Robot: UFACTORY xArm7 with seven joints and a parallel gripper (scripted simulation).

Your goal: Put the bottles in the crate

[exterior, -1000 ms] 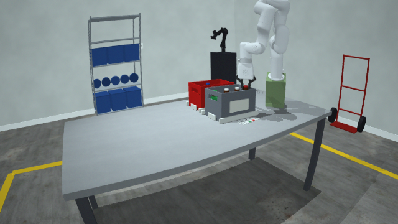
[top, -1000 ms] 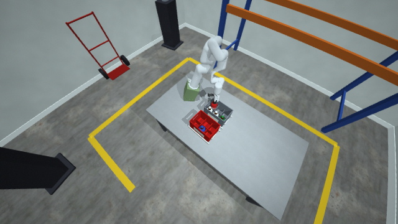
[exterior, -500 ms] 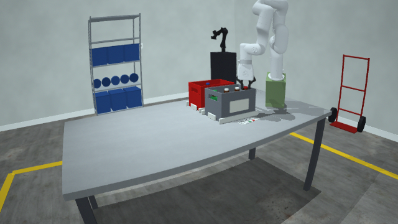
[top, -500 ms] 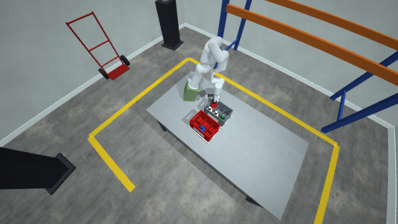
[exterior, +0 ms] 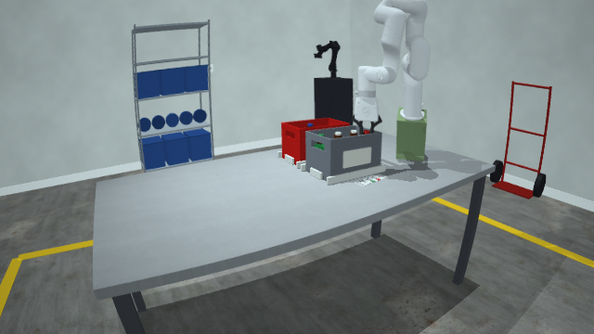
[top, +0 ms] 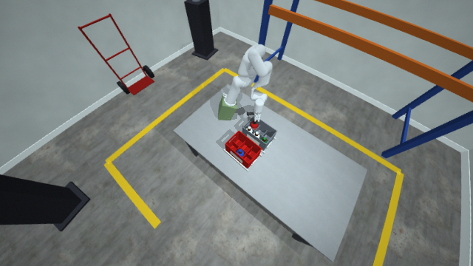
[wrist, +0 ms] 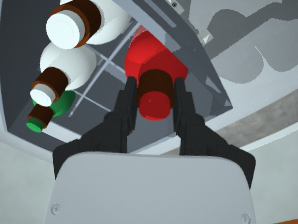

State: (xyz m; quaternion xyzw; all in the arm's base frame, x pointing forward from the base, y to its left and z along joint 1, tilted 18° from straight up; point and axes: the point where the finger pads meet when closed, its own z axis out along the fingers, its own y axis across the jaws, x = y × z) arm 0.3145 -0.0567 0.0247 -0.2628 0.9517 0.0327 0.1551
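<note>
Now: the red bottle 7 cm below my hand. Also, from my hand: grey crate: 8 cm ahead, 6 cm to the right, 9 cm below; pick list: 8 cm ahead, 10 cm to the left, 17 cm below; white-label bottle: 2 cm behind, 9 cm to the right, 9 cm below.
</note>
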